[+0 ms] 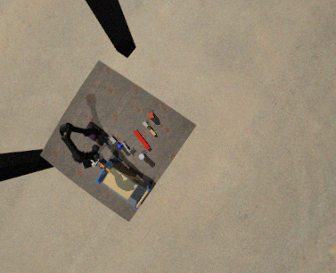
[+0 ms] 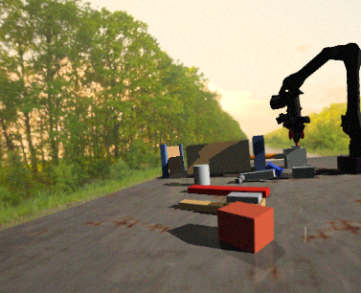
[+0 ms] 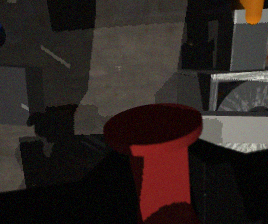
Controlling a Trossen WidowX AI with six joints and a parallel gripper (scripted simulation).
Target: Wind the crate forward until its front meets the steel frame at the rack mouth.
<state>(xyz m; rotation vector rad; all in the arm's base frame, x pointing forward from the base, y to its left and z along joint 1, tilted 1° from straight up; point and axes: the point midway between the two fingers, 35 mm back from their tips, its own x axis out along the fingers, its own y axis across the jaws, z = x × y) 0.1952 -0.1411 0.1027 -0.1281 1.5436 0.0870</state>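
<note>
Right now the winch is 20 mm behind my gripper tip, 110 mm to the right of it and 80 mm below it. The rest, counted from my gripper tip: winch handle with red grip 40 mm to the right, 10 mm below; dark block 20 mm ahead, 160 mm to the left, 100 mm below; red knob 20 mm above.
</note>
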